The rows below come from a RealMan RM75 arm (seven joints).
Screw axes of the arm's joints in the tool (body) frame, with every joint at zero. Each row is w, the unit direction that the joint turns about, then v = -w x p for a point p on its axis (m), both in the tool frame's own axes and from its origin. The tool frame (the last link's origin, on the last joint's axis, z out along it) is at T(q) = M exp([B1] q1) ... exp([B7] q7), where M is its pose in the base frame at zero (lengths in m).
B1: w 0 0 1 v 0 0 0
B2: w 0 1 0 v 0.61 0 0
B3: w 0 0 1 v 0 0 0
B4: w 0 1 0 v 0.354 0 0
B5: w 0 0 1 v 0 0 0
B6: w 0 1 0 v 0.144 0 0
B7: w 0 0 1 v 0 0 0
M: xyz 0 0 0.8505 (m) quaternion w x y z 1 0 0 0
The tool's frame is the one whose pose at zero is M.
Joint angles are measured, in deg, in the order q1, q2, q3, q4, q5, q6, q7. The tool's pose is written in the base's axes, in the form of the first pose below.
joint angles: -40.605 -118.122 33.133 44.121 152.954 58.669 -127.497
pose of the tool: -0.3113 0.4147 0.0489 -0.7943 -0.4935 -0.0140 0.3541
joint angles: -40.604 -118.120 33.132 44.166 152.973 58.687 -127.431
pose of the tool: -0.3112 0.4147 0.0491 -0.7946 -0.4928 -0.0137 0.3543
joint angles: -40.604 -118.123 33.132 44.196 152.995 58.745 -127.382
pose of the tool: -0.3112 0.4147 0.0491 -0.7950 -0.4924 -0.0134 0.3541
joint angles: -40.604 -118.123 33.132 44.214 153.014 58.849 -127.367
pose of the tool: -0.3111 0.4145 0.0490 -0.7953 -0.4924 -0.0131 0.3534
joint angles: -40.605 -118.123 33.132 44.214 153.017 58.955 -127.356
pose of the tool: -0.3110 0.4143 0.0489 -0.7956 -0.4925 -0.0130 0.3525
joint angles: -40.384 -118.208 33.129 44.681 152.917 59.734 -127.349
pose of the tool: -0.3108 0.4127 0.0490 -0.7967 -0.4934 -0.0134 0.3488
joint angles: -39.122 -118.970 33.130 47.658 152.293 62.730 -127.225
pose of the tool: -0.3093 0.4057 0.0510 -0.8000 -0.4945 -0.0180 0.3394
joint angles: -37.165 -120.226 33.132 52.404 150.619 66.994 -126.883
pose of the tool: -0.3048 0.3958 0.0547 -0.8050 -0.4935 -0.0312 0.3277
